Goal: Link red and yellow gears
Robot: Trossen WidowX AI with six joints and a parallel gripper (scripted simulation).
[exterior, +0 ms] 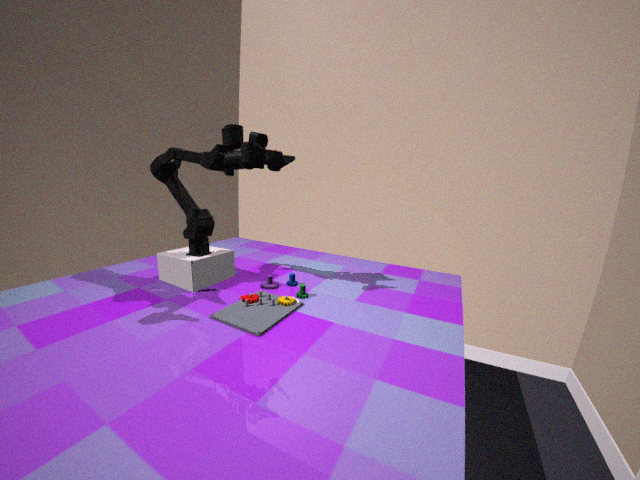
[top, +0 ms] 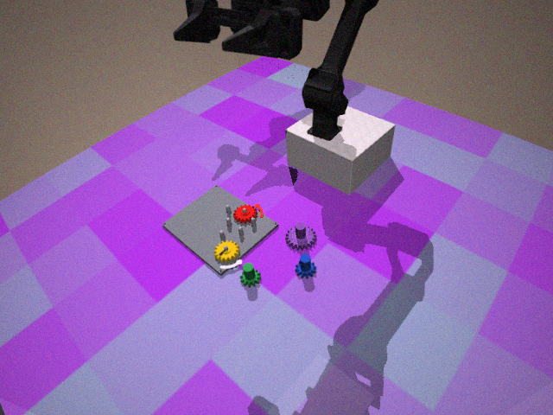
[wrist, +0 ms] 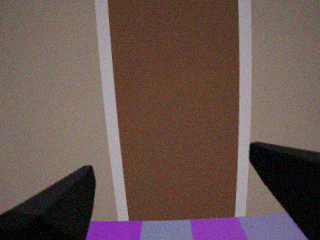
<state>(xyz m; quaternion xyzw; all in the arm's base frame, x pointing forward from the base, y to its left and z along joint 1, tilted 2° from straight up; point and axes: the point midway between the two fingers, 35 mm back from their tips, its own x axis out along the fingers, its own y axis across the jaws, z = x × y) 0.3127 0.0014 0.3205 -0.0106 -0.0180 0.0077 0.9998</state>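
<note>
Right now the purple gear is 420 mm below my gripper tip, 100 mm behind it and 70 mm to the left of it. Also, from my gripper tip: yellow gear (420 mm below, 30 mm to the right, 20 mm ahead); then green gear (420 mm below, 40 mm to the left, 40 mm ahead); then red gear (420 mm below, 80 mm behind, 70 mm to the right).
</note>
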